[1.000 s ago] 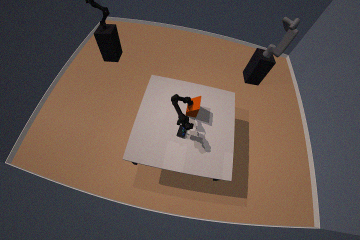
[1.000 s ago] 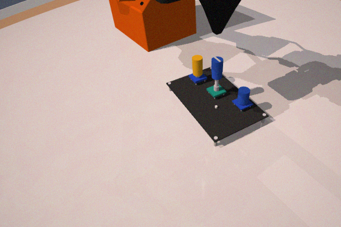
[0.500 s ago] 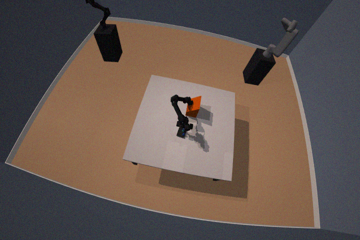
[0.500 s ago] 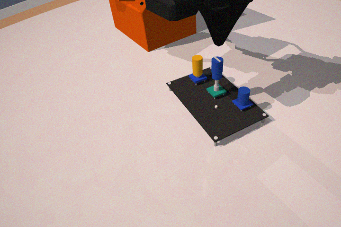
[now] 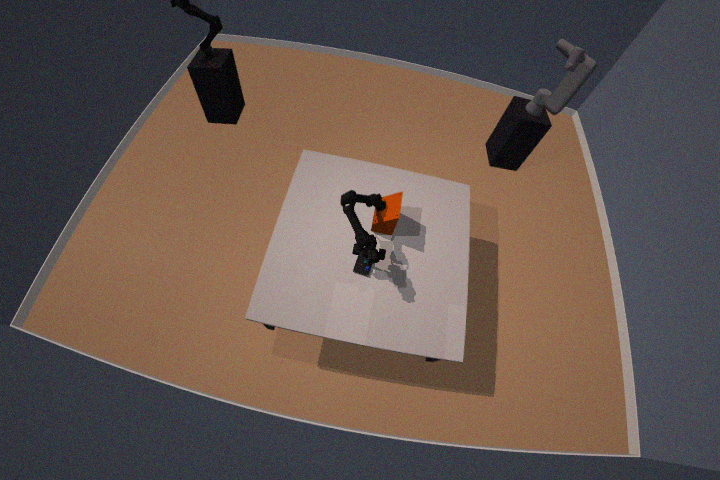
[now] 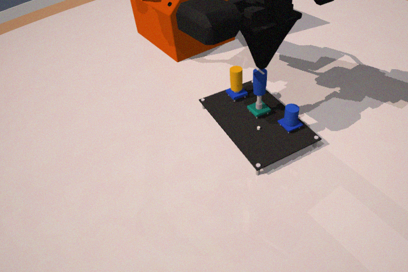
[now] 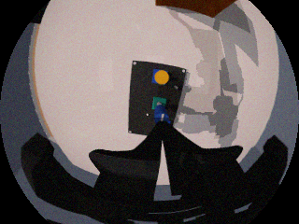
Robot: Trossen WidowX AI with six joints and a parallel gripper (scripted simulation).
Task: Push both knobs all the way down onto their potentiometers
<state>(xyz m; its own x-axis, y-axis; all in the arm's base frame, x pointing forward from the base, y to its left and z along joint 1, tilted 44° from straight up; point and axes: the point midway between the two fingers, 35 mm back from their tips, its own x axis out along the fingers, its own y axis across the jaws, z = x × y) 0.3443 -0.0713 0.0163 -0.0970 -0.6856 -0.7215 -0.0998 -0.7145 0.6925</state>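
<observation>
Right now the yellow knob is 50 mm behind my gripper tip and 50 mm below it.
</observation>
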